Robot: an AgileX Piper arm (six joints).
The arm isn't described. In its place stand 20 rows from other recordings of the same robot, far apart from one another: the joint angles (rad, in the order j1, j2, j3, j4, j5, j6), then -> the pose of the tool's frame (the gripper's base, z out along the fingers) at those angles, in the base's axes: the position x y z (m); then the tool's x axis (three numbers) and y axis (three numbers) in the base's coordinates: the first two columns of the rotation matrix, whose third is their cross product.
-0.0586 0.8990 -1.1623 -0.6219 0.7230 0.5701 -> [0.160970, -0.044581, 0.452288, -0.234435, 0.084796, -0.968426, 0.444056, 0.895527, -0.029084]
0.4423 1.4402 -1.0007 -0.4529 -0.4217 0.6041 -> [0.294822, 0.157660, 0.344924, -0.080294, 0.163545, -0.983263, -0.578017, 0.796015, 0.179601]
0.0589 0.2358 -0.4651 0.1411 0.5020 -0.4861 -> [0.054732, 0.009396, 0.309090, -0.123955, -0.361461, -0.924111, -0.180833, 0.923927, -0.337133]
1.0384 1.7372 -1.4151 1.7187 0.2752 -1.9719 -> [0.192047, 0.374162, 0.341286, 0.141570, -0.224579, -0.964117, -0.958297, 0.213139, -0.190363]
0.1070 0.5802 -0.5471 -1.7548 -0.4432 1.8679 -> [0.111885, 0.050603, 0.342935, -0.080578, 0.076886, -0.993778, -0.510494, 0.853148, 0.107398]
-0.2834 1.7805 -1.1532 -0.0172 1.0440 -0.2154 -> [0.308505, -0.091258, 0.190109, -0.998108, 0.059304, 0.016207, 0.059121, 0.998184, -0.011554]
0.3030 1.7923 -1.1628 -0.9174 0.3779 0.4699 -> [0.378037, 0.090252, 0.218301, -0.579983, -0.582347, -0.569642, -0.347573, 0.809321, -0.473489]
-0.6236 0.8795 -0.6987 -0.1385 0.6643 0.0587 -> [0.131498, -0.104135, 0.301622, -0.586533, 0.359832, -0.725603, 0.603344, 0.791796, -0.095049]
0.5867 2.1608 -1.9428 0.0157 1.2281 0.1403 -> [0.382182, 0.255685, 0.236312, -0.886203, -0.414963, -0.206034, -0.432162, 0.900682, 0.044817]
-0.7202 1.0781 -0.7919 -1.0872 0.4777 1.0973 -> [0.145425, -0.176874, 0.327015, -0.263064, 0.304379, -0.915506, 0.897428, 0.425529, -0.116394]
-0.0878 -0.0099 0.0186 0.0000 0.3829 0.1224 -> [0.052098, -0.004586, 0.173125, -0.285623, 0.147709, -0.946890, 0.123484, 0.985487, 0.116482]
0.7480 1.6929 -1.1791 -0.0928 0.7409 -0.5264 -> [0.257450, 0.231115, 0.231397, -0.187530, -0.937090, -0.294441, -0.924768, 0.269482, -0.268668]
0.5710 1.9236 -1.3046 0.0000 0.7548 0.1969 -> [0.325270, 0.208947, 0.179112, -0.897739, -0.344173, -0.274972, -0.372037, 0.926596, 0.054853]
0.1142 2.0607 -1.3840 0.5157 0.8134 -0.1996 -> [0.401224, 0.078842, 0.150313, -0.983889, 0.047783, -0.172275, -0.022284, 0.923328, 0.383365]
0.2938 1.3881 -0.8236 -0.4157 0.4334 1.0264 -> [0.269397, 0.065384, 0.243063, -0.697533, 0.408273, -0.588864, 0.297754, 0.912641, 0.280053]
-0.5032 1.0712 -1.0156 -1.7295 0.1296 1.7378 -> [0.203485, -0.125267, 0.423991, 0.049824, -0.019523, -0.998567, 0.589598, 0.807582, 0.013629]
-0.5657 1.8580 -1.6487 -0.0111 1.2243 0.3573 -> [0.327757, -0.209224, 0.285463, -0.585903, 0.782078, -0.212302, 0.789618, 0.609874, 0.067497]
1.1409 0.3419 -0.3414 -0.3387 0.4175 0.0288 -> [0.044770, 0.068229, 0.270211, 0.114443, -0.413665, -0.903207, -0.849022, 0.431343, -0.305131]
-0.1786 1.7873 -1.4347 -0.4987 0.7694 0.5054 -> [0.382957, -0.099902, 0.275161, -0.758187, 0.263461, -0.596440, 0.456744, 0.867408, -0.197453]
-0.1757 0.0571 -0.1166 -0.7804 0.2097 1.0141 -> [0.051945, -0.022758, 0.235766, 0.073599, 0.230405, -0.970308, 0.308475, 0.919974, 0.241851]
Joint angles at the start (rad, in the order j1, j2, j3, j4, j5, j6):
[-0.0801 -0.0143 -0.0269 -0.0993 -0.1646 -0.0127]
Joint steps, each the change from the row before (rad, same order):
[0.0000 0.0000 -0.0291 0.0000 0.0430 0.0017]
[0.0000 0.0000 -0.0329 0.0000 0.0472 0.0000]
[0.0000 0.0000 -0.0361 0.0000 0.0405 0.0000]
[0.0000 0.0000 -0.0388 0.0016 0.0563 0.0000]
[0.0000 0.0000 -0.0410 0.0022 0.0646 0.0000]
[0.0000 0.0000 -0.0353 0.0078 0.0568 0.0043]
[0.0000 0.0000 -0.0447 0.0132 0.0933 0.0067]
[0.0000 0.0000 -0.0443 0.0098 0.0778 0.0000]
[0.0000 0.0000 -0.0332 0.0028 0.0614 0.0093]
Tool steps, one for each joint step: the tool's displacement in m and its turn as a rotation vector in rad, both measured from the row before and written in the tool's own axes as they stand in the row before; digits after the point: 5 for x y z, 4 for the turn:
[-0.00598 -0.00106 0.00044 0.0027 0.0141 0.0013]
[-0.00691 -0.00119 0.00013 0.0031 0.0145 -0.0003]
[-0.00861 -0.00132 -0.00029 0.0035 0.0046 -0.0002]
[-0.00807 -0.00140 -0.00073 0.0036 0.0177 0.0016]
[-0.00800 -0.00143 -0.00137 0.0036 0.0238 0.0024]
[-0.00670 -0.00112 -0.00171 0.0021 0.0217 0.0124]
[-0.00641 -0.00109 -0.00292 0.0009 0.0487 0.0203]
[-0.00740 -0.00084 -0.00383 0.0003 0.0336 0.0103]
[-0.00505 -0.00063 -0.00343 0.0012 0.0283 0.0126]

